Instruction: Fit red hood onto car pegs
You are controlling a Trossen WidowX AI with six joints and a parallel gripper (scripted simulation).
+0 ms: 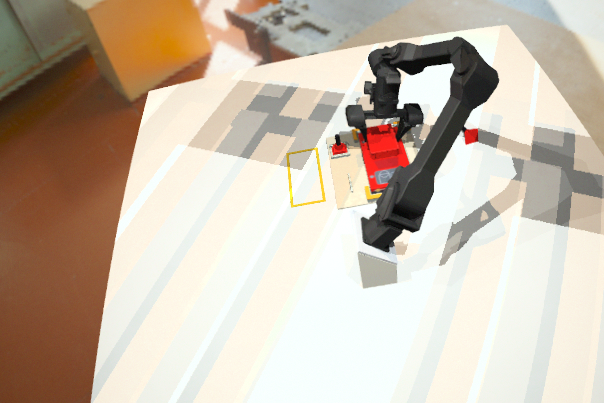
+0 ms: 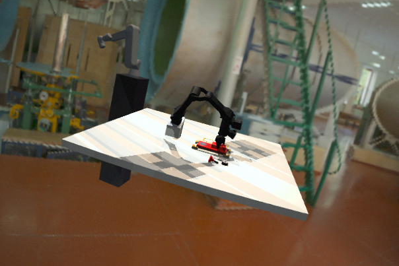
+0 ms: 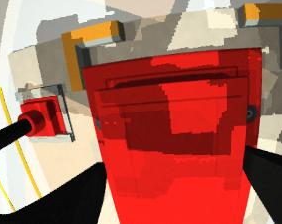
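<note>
Now: gripper tip right at the red hood. From my gripper tip the other things lie so: black wheel (20 cm to the right, 9 cm ahead, 3 cm below); then white bit (15 cm to the right, 5 cm ahead, 3 cm below); then grey engine block (1 cm below).
</note>
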